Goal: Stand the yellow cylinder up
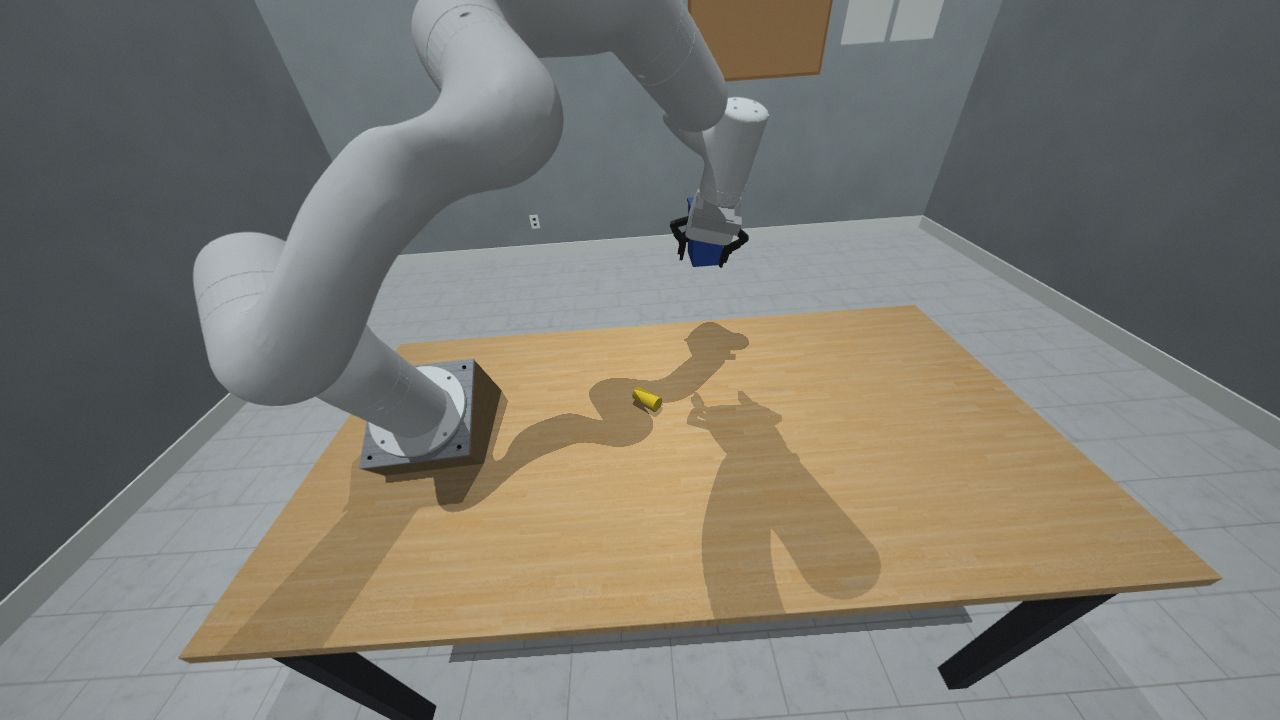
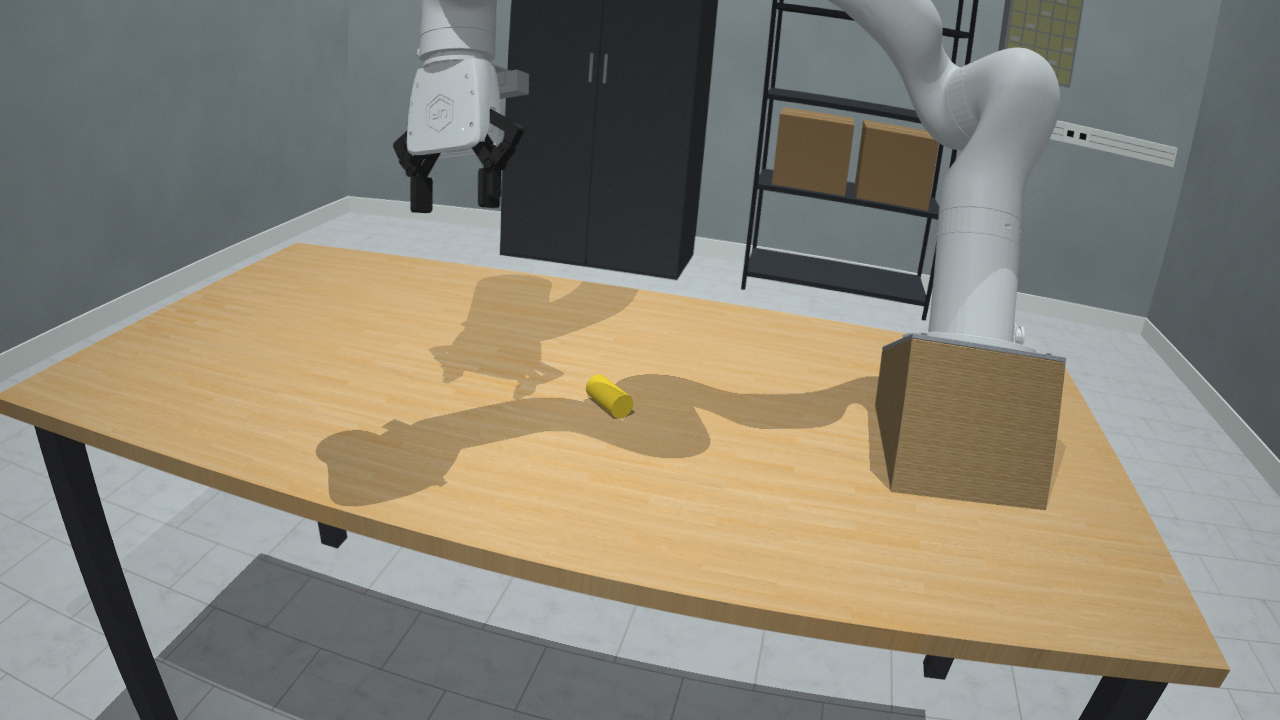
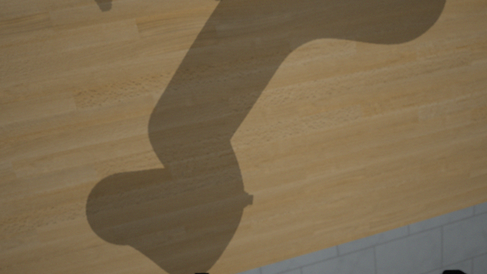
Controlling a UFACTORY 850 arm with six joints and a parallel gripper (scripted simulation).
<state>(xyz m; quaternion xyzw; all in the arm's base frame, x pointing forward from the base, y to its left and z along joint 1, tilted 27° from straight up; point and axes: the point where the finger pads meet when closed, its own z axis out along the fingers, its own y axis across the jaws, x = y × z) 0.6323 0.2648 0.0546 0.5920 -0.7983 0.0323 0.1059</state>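
Now: hand 16 cm past the yellow tall cylinder, 15 cm to the left of it and 28 cm above it.
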